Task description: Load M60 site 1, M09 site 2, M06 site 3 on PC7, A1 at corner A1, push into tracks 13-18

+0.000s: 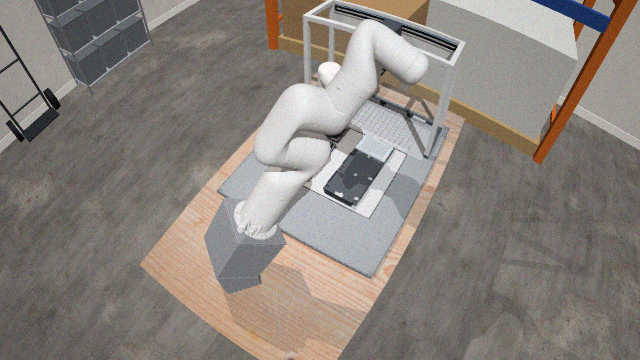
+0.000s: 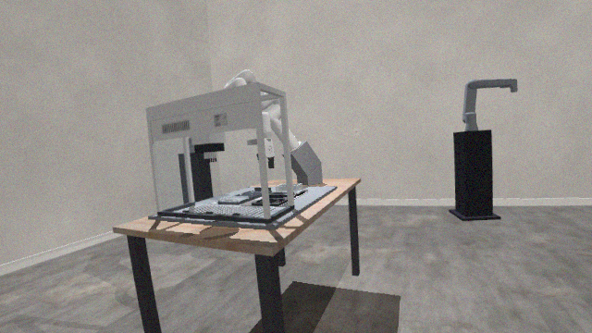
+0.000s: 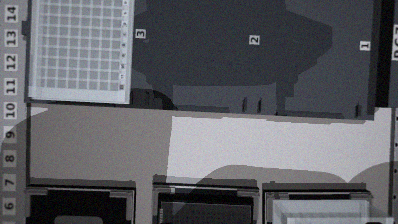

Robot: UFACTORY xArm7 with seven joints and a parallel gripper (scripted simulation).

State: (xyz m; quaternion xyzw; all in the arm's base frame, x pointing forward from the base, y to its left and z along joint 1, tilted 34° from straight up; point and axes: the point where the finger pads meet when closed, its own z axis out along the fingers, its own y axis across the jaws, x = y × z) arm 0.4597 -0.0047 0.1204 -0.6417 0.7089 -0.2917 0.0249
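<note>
Now: hand 60 mm past the 96-well plate M06, 100 mm to the right of it and 130 mm above it. Also, from my hand: dark plate carrier PC7: 130 mm to the right, 140 mm below; white apron: 10 mm ahead, 50 mm to the right, 160 mm below; deep-well block M09: 40 mm ahead, 70 mm to the left, 140 mm below.
</note>
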